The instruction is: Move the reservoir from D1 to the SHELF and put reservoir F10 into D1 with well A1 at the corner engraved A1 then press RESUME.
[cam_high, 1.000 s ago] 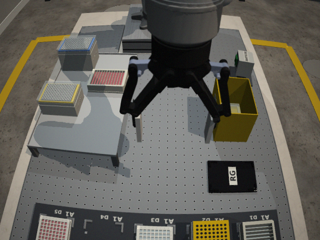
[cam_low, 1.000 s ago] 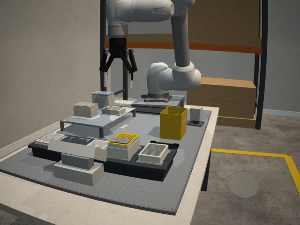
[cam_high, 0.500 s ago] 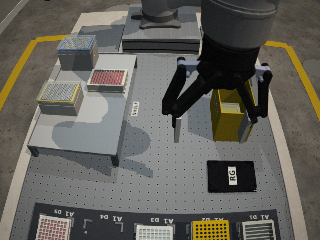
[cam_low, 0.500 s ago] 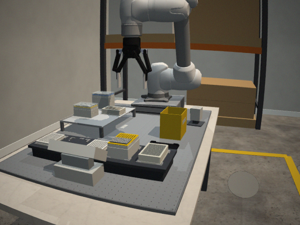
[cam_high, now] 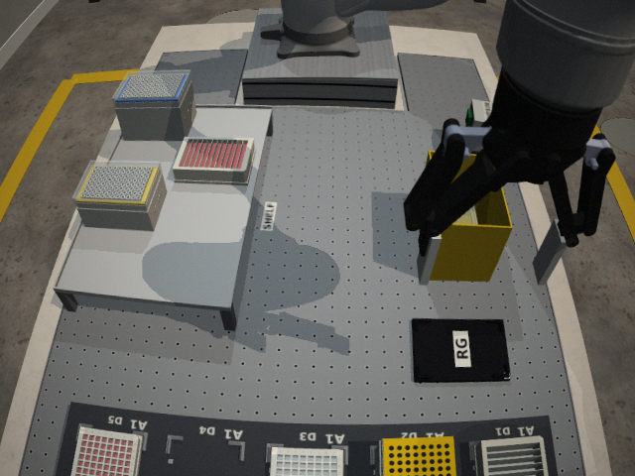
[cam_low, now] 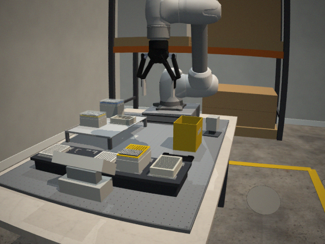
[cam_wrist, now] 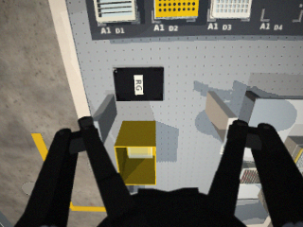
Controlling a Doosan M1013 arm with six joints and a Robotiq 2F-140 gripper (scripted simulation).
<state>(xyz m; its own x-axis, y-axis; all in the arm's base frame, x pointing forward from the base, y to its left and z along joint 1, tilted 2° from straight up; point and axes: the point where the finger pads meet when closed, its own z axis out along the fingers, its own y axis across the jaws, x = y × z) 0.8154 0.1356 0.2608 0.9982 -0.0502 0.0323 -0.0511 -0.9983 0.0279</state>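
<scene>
My hand is 24 cm above the pale 12-trough reservoir, 17 cm short of it and 8 cm to the right of it. From my hand the other things lie so: yellow bin (27 cm below, 27 cm behind, 8 cm to the left); black RG nest (31 cm below, 6 cm to the left, 6 cm behind); yellow tip rack (21 cm below, 16 cm ahead, 5 cm to the right).
</scene>
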